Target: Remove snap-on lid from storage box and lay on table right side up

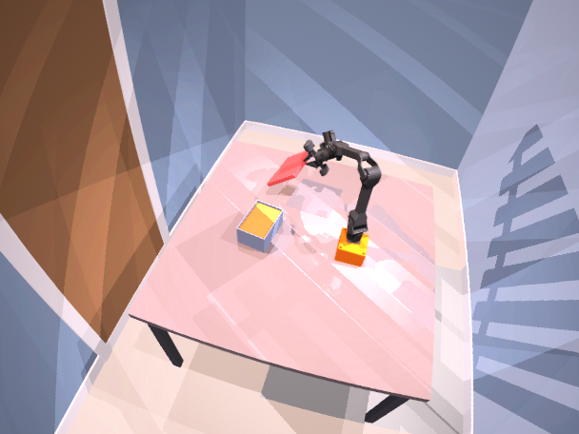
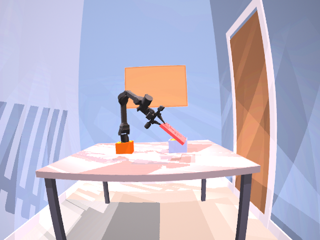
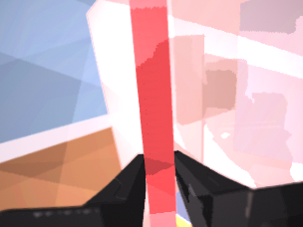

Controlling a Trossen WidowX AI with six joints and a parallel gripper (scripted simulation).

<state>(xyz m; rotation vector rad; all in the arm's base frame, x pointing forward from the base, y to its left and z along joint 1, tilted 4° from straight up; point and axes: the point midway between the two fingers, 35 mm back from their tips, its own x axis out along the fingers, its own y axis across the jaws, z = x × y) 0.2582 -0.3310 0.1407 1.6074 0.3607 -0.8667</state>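
Right now the lid is 6 cm ahead of my gripper tip, 5 cm below it and 2 cm to the right of it. Also, from my gripper tip: storage box (29 cm to the left, 18 cm below, 17 cm ahead).
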